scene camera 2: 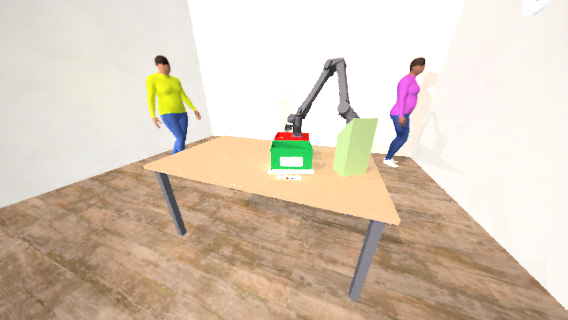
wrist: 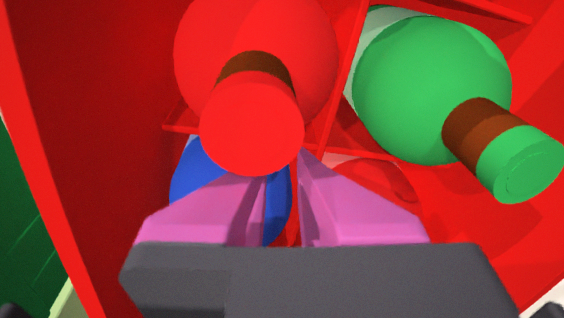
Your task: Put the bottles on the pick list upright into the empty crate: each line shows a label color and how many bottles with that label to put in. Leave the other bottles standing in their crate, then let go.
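Frame: origin at the arm's base, x ahead, y left, z up, level; metres.
Seen in the pictures: gripper, fingertip midpoint: [wrist: 281,158]; arm's base at its link origin: [scene camera 2: 354,126].
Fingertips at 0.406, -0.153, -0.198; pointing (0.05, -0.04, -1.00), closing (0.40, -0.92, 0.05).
Offsets run from my fingertips to a thing's middle, as dx, dy, dz. "spot": to the spot under its first point. Level surfaces: height alone.
The red crate [scene camera 2: 281,135] [wrist: 90,150] stands behind the green crate {-0.018, +0.221, -0.028} [scene camera 2: 276,165] [wrist: 17,215]. My gripper [scene camera 2: 297,134] [wrist: 281,158] is low over the red crate, its pink fingers shut and holding nothing. In the wrist view a blue bottle {spot: -0.027, -0.009, +0.001} [wrist: 277,205] stands below and behind the fingers, its cap hidden. A red bottle {+0.032, +0.025, -0.030} [wrist: 205,55] is ahead, its cap close to the fingertips. A green bottle {+0.052, -0.063, -0.030} [wrist: 425,75] is at upper right. Part of another red bottle {-0.037, -0.080, -0.030} [wrist: 377,175] shows behind the right finger. The pick list {-0.051, +0.369, -0.115} [scene camera 2: 289,177] has red and blue marks, too small to read.
A tall light-green block [scene camera 2: 354,150] stands on the table {dz -0.116} [scene camera 2: 225,170], right of the green crate. A white strip {spot: -0.053, +0.319, -0.097} [scene camera 2: 291,171] runs along that crate's front. Thin red dividers {+0.044, -0.015, -0.065} [wrist: 345,75] separate the bottles. Two people stand beyond the table, left and right.
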